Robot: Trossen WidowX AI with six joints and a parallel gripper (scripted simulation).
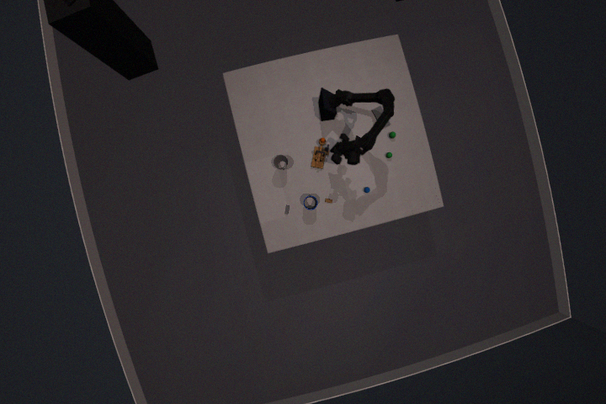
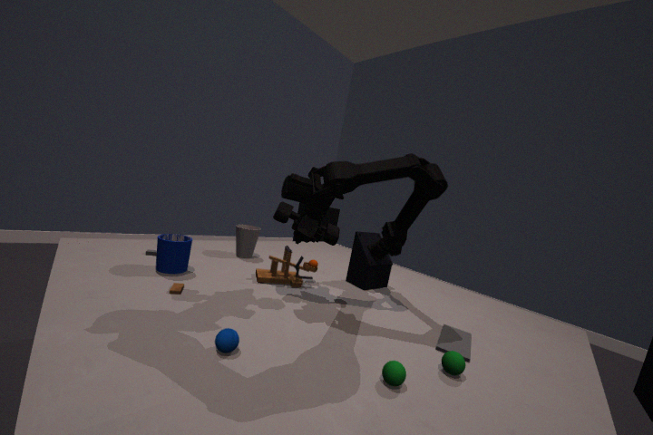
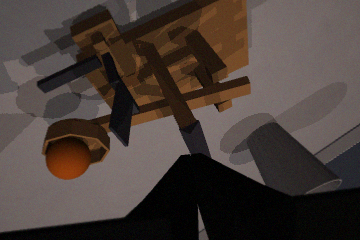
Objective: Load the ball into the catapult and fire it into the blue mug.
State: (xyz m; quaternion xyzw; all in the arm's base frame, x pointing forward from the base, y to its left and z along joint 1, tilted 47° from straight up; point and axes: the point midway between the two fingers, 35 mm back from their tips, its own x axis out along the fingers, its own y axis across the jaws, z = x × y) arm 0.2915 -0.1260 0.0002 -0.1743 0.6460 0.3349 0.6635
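My gripper tip is 100 mm past the orange ball, 10 mm to the left of it and 80 mm above it. Round my gripper tip: catapult frame (20 mm behind, 50 mm to the right, 60 mm below); then grey cup (30 mm behind, 310 mm to the right, 110 mm below); then wooden catapult (30 mm behind, 20 mm to the right, 90 mm below).
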